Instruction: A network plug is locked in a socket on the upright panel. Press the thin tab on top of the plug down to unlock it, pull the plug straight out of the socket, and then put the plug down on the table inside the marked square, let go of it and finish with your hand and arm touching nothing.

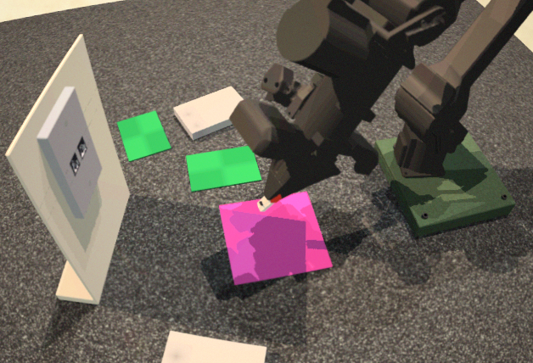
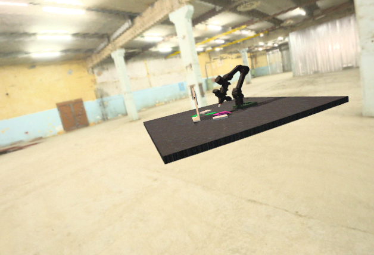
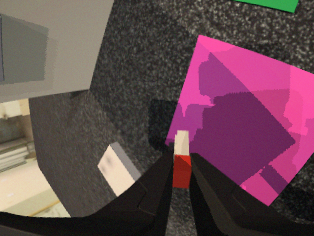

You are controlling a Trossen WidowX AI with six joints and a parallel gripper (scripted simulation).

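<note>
Now: gripper tip 8 cm above the magenta square and 1 cm past it. From my gripper tip the other things lie so: network plug: right at my gripper tip; then socket plate: 21 cm ahead, 3 cm above, 2 cm to the left.
</note>
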